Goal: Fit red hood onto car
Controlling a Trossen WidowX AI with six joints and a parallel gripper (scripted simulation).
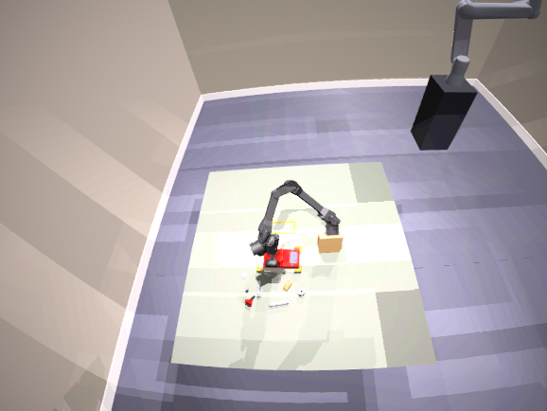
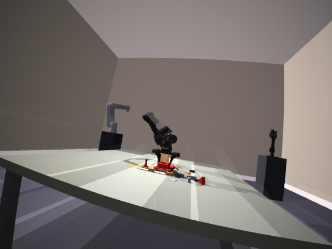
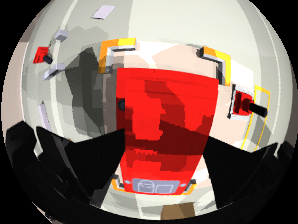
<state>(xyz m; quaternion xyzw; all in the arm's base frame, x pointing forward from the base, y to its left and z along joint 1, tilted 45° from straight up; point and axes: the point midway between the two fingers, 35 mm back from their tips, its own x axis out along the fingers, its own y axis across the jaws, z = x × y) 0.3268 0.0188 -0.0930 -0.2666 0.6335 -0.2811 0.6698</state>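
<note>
Right now my gripper tip is 1 cm below the red hood.
</note>
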